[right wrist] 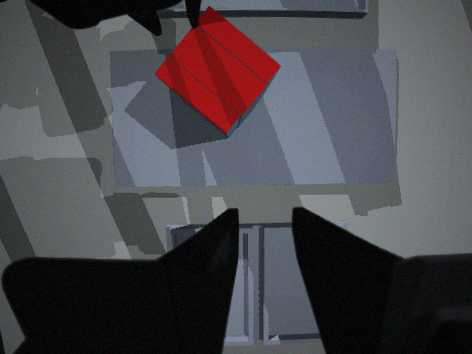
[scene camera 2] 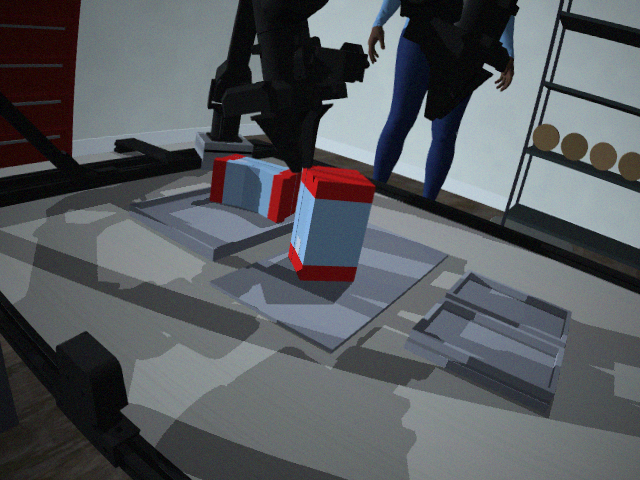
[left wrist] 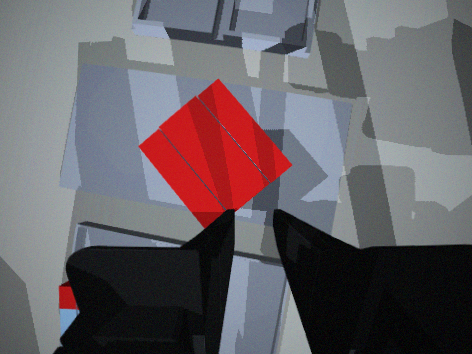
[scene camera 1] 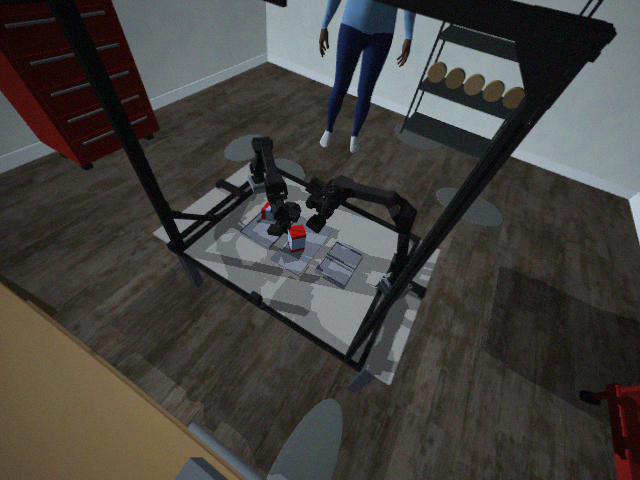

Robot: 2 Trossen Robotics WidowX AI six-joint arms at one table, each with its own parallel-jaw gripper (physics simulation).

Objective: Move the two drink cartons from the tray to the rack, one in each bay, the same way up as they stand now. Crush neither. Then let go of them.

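Frame: origin at the left arm's base, x left, y up, z ahead, level; millimetres.
Where they show: left gripper, fingertip midpoint: [right wrist: 176, 26] [scene camera 2: 302, 170] [left wrist: 253, 216] [scene camera 1: 288, 231]; right gripper, fingertip midpoint: [right wrist: 265, 218] [scene camera 2: 432, 118]; left arm's base, origin of the base link: [scene camera 2: 223, 138] [scene camera 1: 258, 179].
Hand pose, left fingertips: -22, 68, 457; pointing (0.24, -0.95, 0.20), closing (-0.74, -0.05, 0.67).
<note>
Each offset is from my left fingertips to the top centre of the thing, as dx, dy, dz.
A blue carton with red ends {+42, +0, +11} [scene camera 1: 297, 240] [scene camera 2: 336, 232] [left wrist: 215, 155] [right wrist: 217, 70] stands upright on a flat grey plate [scene camera 2: 392, 279] [right wrist: 325, 125]. A second, dented carton {+13, -50, -191} [scene camera 1: 266, 211] [scene camera 2: 248, 183] [left wrist: 68, 295] lies on its side in the shallow tray {-24, -108, -165} [scene camera 2: 253, 241] [left wrist: 260, 300]. The two-bay rack {+194, -104, +181} [scene camera 2: 496, 382] [right wrist: 256, 280] holds no carton. My left gripper [scene camera 2: 303, 167] [left wrist: 253, 216] [right wrist: 176, 26] is narrowly open and empty, one fingertip close beside the upright carton's top; contact cannot be told. My right gripper [scene camera 2: 431, 116] [right wrist: 265, 218] is narrowly open and empty, above the table toward the rack.
The plate lies between the tray and the rack. A black frame [scene camera 1: 305, 326] surrounds the table, with posts rising at its corners. Both arms reach over the middle, their grippers close together. A person [scene camera 1: 361, 62] stands beyond the table, near a shelf unit.
</note>
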